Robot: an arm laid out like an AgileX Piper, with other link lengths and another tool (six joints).
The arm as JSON. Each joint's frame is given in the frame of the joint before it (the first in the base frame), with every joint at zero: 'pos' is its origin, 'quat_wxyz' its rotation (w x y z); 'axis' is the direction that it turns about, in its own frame. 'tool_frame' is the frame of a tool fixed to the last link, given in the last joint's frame.
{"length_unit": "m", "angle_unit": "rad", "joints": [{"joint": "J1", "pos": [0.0, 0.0, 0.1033], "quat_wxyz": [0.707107, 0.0, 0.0, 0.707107], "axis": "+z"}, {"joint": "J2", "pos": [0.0, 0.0, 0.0], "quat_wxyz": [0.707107, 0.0, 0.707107, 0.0], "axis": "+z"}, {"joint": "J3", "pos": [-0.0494, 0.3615, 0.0], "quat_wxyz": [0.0, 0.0, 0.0, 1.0], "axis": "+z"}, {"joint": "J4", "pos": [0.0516, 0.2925, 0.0], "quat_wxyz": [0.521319, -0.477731, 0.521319, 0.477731], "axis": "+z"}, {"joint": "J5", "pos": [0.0, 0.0, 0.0], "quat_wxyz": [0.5, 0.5, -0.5, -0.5], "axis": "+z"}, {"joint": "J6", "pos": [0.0, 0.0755, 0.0], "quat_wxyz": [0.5, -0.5, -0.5, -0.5], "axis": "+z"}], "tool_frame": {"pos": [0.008, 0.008, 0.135], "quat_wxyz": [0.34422, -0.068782, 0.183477, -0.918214]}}
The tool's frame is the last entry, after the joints.
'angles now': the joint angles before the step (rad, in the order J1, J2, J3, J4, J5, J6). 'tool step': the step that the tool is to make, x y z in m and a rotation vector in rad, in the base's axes. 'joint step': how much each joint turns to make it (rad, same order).
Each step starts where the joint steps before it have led.
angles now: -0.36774 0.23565 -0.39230 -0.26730 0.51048 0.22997
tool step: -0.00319 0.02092 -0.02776 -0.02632 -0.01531 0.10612
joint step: 0.03804 -0.10146 0.09329 0.12026 -0.02951 -0.13914
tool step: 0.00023 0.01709 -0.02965 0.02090 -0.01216 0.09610
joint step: 0.05963 -0.07670 0.08919 0.08605 -0.02092 -0.06094
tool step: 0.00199 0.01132 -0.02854 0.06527 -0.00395 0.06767
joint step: 0.06612 -0.04797 0.08038 0.03491 -0.02034 0.03132
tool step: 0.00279 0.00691 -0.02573 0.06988 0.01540 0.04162
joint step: 0.05502 -0.01816 0.06660 0.00656 -0.02042 0.06158
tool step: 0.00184 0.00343 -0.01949 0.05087 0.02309 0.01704
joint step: 0.02973 -0.00159 0.04675 0.00101 -0.01511 0.04818
